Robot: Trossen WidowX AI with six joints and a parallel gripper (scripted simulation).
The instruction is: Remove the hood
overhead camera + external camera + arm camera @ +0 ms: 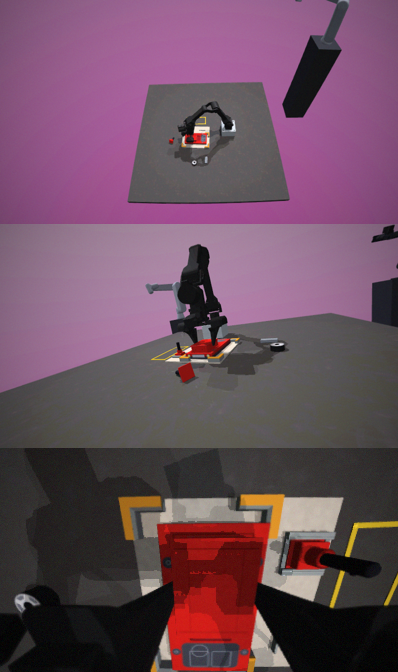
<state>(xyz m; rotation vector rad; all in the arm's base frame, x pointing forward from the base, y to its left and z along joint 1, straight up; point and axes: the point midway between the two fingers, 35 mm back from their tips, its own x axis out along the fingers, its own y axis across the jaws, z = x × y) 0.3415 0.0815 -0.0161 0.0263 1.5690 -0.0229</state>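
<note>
My gripper tip is now 10 mm above the grey engine block. From my gripper tip the other things lie so: black wheel 30 mm behind, 240 mm to the left, 30 mm below; then red hood 10 mm above.
</note>
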